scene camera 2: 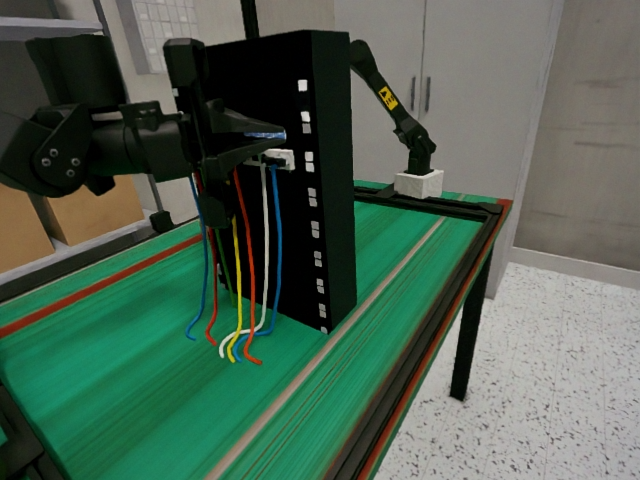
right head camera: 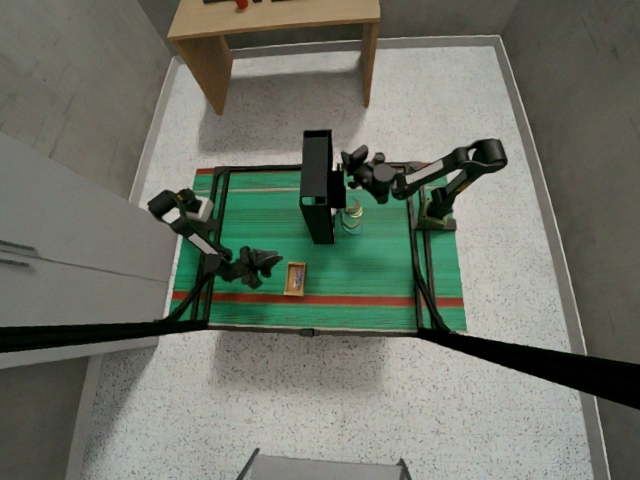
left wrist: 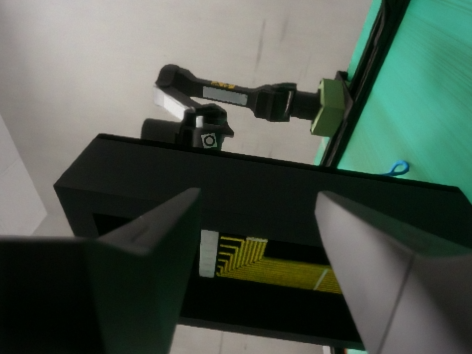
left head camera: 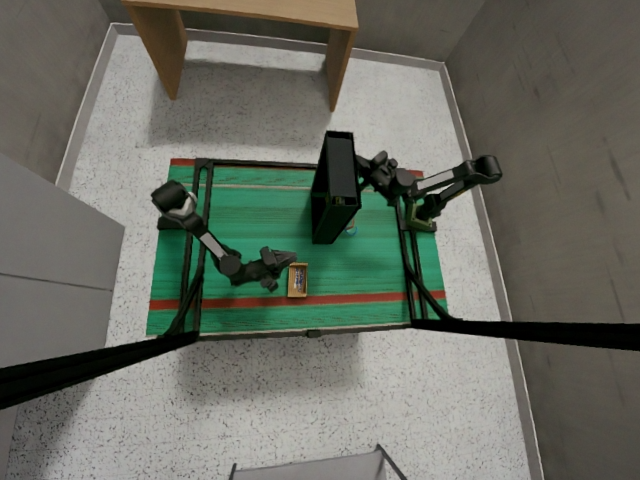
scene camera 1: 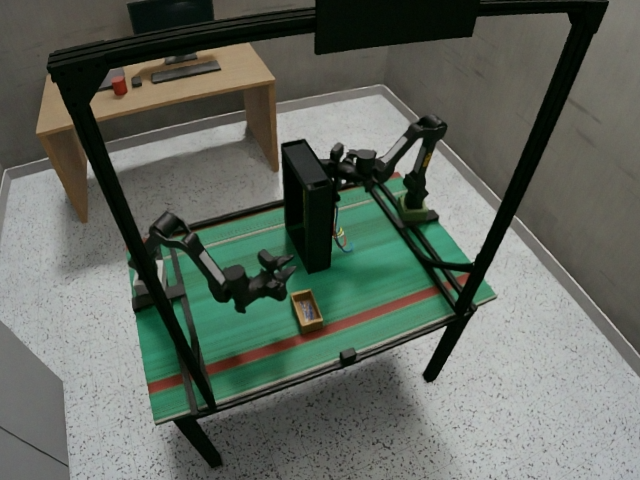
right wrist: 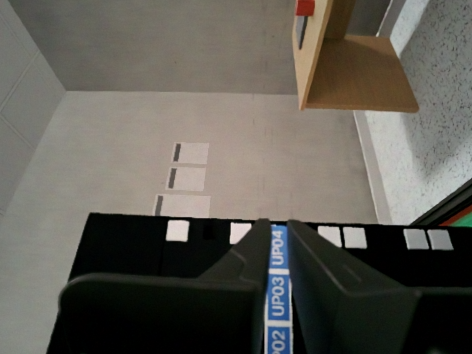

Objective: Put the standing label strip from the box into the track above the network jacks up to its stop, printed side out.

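Where they show: left gripper, between the fingertips: (right head camera: 280, 255) (left wrist: 259, 200) (left head camera: 296, 255) (scene camera 1: 294, 260); right gripper, between the fingertips: (scene camera 2: 284, 134) (right head camera: 341, 153) (right wrist: 277, 229); left arm's base, origin of its link: (scene camera 2: 418, 171) (right head camera: 194, 206); right arm's base, origin of its link: (right head camera: 436, 210) (left wrist: 316, 106) (left head camera: 422, 213) (scene camera 1: 413, 203).
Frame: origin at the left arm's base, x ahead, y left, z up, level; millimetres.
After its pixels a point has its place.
My right gripper (scene camera 2: 283, 135) {x 616, y 234, z 225 mm} (right wrist: 277, 229) {x 616, y 234, z 225 mm} is shut on a blue-and-white label strip (scene camera 2: 264, 135) {x 623, y 202, z 222 mm} (right wrist: 278, 297) {x 621, y 209, z 225 mm}. The text UP04, UP03 and UP02 faces the right wrist camera. In scene camera 2 the strip is level at the front of the black rack (scene camera 2: 330, 180) {x 555, y 236, z 158 mm} (scene camera 1: 318, 227) {x 592, y -17, z 155 mm} (left head camera: 341, 160) {x 564, y 127, z 322 mm}, just above the white network jacks (scene camera 2: 281, 153) {x 601, y 200, z 197 mm}. The fingers partly cover it, and whether it touches the track cannot be told. My left gripper (left wrist: 259, 200) {x 500, y -145, z 157 mm} (scene camera 1: 293, 262) {x 500, y -145, z 157 mm} (left head camera: 292, 257) {x 500, y -145, z 157 mm} is open and empty above the table beside the small box (scene camera 1: 312, 327) {x 538, y -256, z -55 mm} (left head camera: 298, 296) {x 544, y -254, z -29 mm}, which holds blue-and-white pieces.
Coloured cables (scene camera 2: 251, 268) {x 643, y 145, z 29 mm} (right head camera: 353, 227) {x 704, y 87, z -72 mm} hang below the jacks to the green table (scene camera 2: 155, 330) {x 778, y 30, z -78 mm}. The rack stands upright between the two arms. In the left wrist view yellow lines (left wrist: 290, 272) {x 582, y 170, z 67 mm} show inside its open side. A wooden desk (scene camera 1: 170, 85) stands behind the table.
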